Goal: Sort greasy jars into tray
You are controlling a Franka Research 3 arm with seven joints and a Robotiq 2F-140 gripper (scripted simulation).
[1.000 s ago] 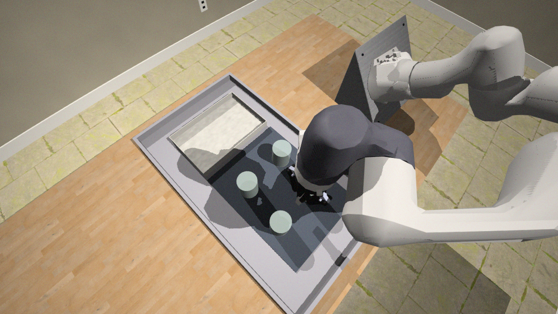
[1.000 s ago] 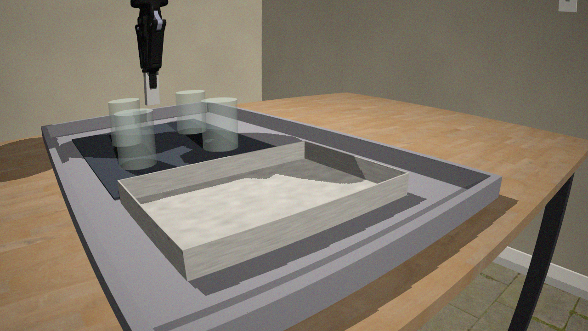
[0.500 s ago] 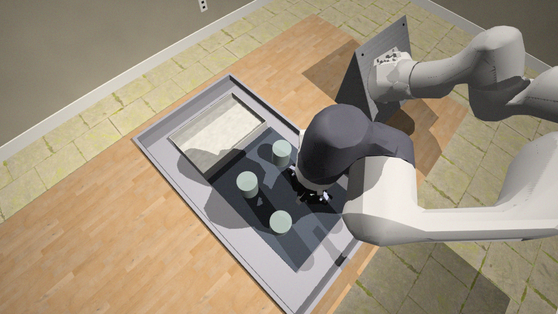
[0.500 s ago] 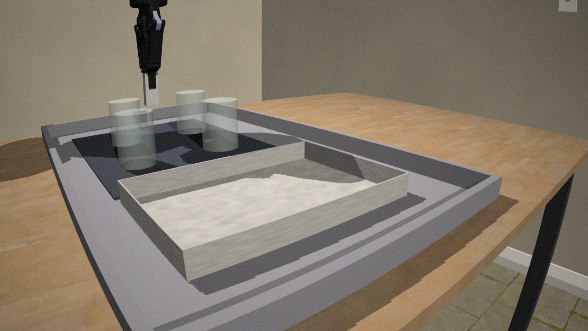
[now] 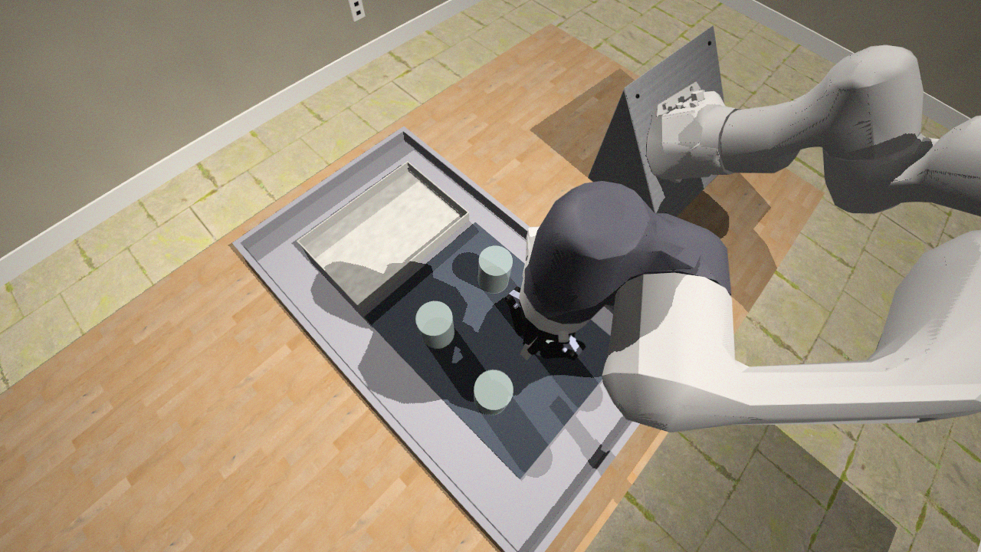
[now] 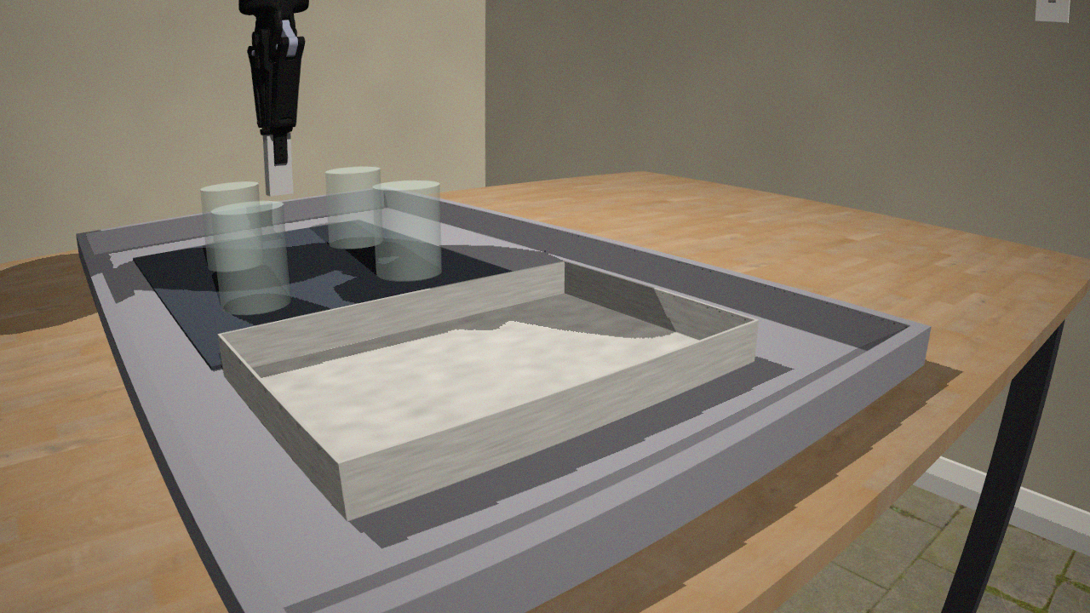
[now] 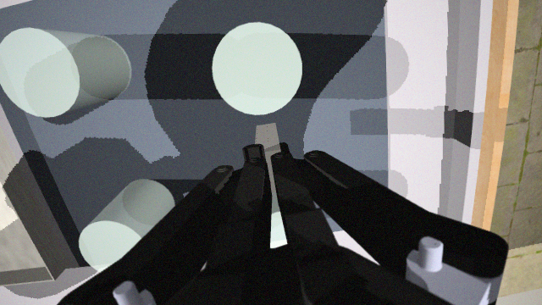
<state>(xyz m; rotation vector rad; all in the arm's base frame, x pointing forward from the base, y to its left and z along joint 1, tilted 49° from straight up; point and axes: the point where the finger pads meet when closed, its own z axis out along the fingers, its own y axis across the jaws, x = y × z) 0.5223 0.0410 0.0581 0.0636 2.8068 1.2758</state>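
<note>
Now: hand 100 mm above the dark drying mat and 80 mm to the left of it. Also, from my hand: tray: 400 mm to the right, 100 mm below; then steel table top: 180 mm to the right, 100 mm below, 10 mm ahead.
</note>
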